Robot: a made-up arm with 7 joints.
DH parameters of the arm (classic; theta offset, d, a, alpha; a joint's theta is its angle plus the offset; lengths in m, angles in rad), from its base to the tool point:
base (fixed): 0 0 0 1.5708
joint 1: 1.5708 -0.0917 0 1.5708
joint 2: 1.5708 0 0 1.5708
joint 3: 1.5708 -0.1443 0 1.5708
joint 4: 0 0 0 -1.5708
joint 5: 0 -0.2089 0 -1.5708
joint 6: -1.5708 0 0 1.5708
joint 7: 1.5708 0 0 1.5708
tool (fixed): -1.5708 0 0 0
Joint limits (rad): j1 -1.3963..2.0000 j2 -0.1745..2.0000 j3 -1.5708..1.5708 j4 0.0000..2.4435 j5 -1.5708..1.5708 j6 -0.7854..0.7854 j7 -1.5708..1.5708
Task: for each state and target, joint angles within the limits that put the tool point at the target. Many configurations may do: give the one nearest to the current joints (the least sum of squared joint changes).
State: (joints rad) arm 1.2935 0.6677 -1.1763 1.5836 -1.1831 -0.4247 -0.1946
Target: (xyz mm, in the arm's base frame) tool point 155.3 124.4 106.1
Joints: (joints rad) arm 1.5135 1.4721 -0.9011 2.0541 -1.1831 -0.4247 -0.1946
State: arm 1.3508 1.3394 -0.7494 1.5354 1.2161 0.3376 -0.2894
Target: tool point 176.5 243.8 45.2
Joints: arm 1.1861 1.7926 -1.0211 1.7061 1.2161 0.3376 -0.2894
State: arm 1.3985 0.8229 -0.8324 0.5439 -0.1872 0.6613 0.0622
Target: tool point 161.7 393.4 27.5
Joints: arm 1.3228 1.3191 -0.8131 0.4804 -0.1872 0.6613 0.0622
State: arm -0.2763 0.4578 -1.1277 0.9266 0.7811 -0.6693 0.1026
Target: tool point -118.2 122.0 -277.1
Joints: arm -0.5848 0.7437 -1.2747 1.1025 0.7811 -0.6693 0.1026
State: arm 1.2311 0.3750 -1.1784 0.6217 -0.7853 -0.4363 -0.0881
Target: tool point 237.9 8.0 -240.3
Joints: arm 0.7259 -0.0501 -1.3014 0.3376 -0.7853 -0.4363 -0.0881
